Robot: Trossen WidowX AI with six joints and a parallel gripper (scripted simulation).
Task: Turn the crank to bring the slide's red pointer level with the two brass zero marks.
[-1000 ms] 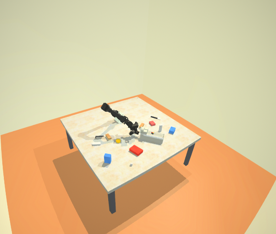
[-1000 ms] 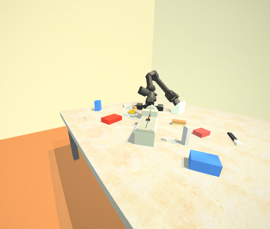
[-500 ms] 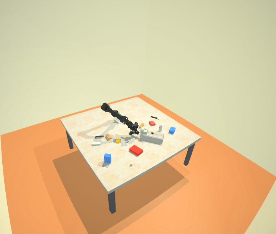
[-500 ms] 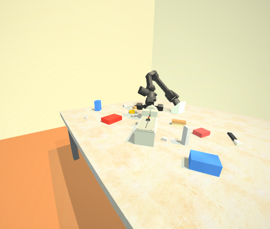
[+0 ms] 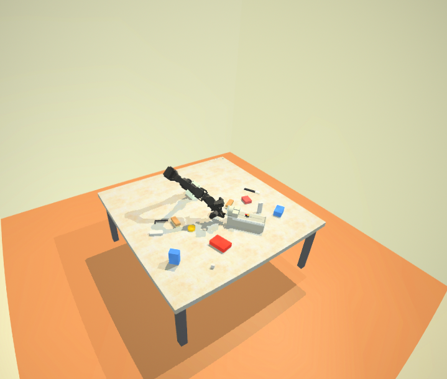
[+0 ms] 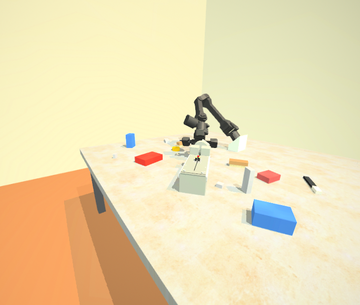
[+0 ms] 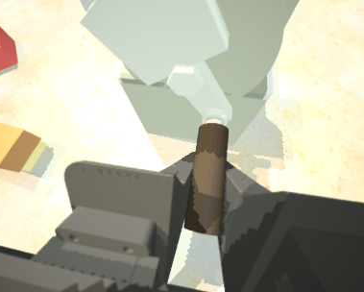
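Right now the crank is 40 mm above my gripper tip. Round my gripper tip: brown crank handle (30 mm above, 10 mm to the right, 10 mm behind); red pointer (110 mm to the left, 110 mm ahead, 50 mm above); yellow disc (240 mm to the right, 40 mm behind, 20 mm below).
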